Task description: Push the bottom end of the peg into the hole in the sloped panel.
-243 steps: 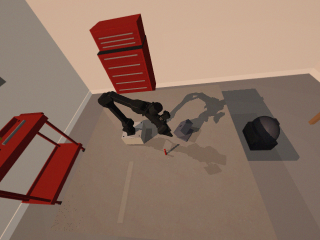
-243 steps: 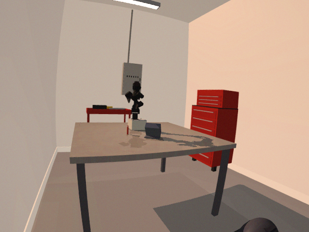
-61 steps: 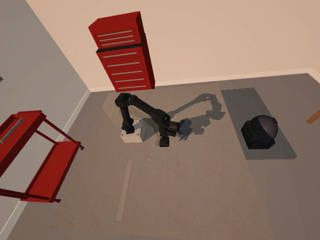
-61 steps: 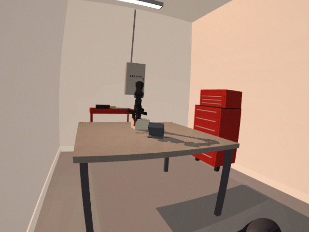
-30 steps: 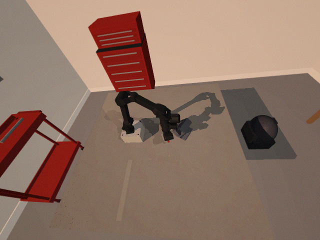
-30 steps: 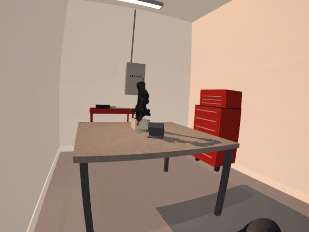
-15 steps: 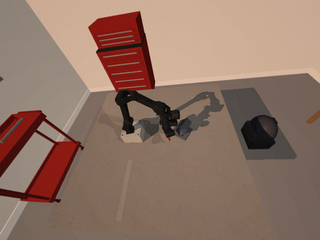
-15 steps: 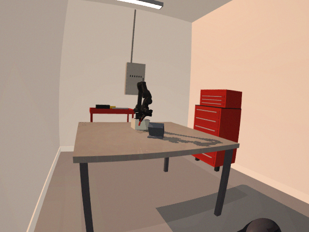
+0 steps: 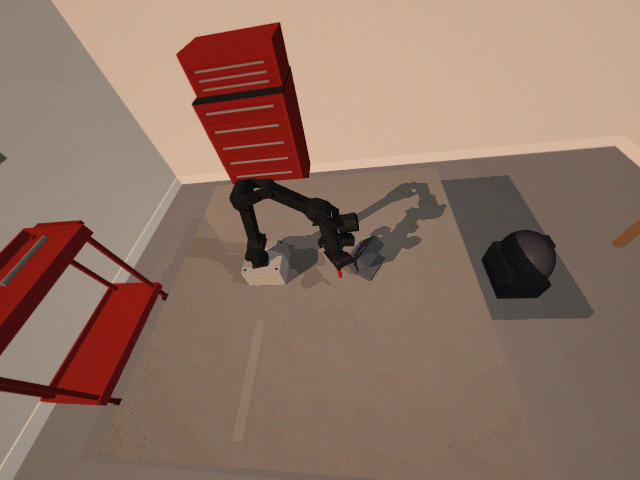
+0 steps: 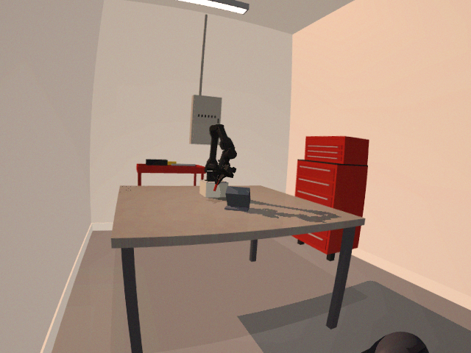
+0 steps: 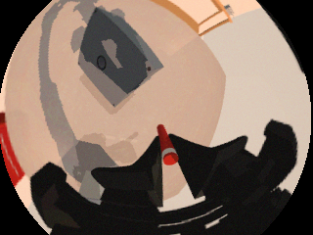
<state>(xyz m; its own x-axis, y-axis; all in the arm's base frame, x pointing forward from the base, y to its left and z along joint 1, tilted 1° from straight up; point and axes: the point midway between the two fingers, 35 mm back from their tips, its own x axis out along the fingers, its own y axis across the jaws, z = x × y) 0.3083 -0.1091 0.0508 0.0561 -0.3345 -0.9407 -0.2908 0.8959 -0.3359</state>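
Now: gripper tip 11 cm short of the sloped grey panel, 8 cm to the right of it and 6 cm above it. Round my gripper tip: red round peg: 1 cm to the left, 2 cm above.
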